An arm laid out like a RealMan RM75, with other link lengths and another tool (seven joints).
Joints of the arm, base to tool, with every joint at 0 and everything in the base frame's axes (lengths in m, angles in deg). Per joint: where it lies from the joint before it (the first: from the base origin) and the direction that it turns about. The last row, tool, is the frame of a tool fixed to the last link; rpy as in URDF.
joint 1: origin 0 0 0.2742 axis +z
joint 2: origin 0 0 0 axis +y
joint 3: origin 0 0 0.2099 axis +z
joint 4: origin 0 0 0 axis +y
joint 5: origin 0 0 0.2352 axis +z
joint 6: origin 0 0 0 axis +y
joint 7: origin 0 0 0.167 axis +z
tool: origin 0.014 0.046 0.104 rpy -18.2 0 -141.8
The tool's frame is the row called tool.
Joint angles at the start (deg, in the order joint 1, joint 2, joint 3, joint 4, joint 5, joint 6, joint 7):
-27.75, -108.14, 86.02, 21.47, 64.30, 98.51, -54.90
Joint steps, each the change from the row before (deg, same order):
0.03, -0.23, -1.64, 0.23, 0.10, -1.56, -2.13
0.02, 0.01, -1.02, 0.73, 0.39, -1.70, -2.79
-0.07, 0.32, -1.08, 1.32, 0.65, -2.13, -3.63
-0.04, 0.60, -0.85, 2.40, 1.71, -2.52, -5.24
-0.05, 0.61, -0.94, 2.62, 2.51, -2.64, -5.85
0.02, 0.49, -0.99, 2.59, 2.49, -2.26, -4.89
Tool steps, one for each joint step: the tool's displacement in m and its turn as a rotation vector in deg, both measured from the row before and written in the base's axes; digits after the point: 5 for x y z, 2 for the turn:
0.00120, 0.01215, 0.00127, 0.65, -0.15, 2.76
0.00012, 0.01060, 0.00070, -0.13, 0.43, 2.60
-0.00025, 0.01355, 0.00219, -0.15, 0.86, 2.84
-0.00113, 0.01351, 0.00179, -1.09, 1.80, 3.07
-0.00252, 0.01347, 0.00114, -1.30, 2.25, 3.42
-0.00218, 0.01216, 0.00179, -0.59, 2.08, 2.70

